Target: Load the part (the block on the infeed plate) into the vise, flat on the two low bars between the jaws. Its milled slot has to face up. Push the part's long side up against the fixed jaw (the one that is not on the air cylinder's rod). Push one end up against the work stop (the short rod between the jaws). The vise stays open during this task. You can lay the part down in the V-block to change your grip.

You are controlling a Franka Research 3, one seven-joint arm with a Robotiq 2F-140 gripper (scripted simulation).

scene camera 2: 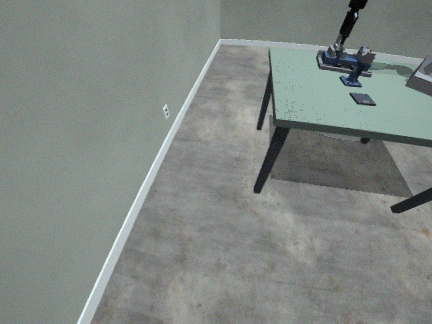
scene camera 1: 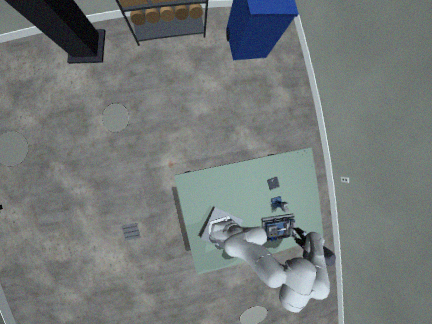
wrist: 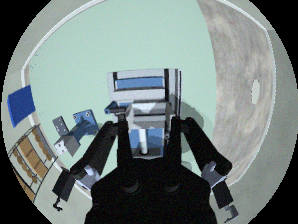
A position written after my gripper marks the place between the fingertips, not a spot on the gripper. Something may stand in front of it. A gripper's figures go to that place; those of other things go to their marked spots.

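Distances from the lens: my gripper [wrist: 149, 108], 22 cm from the lens; a vise [wrist: 153, 80], 24 cm from the lens.
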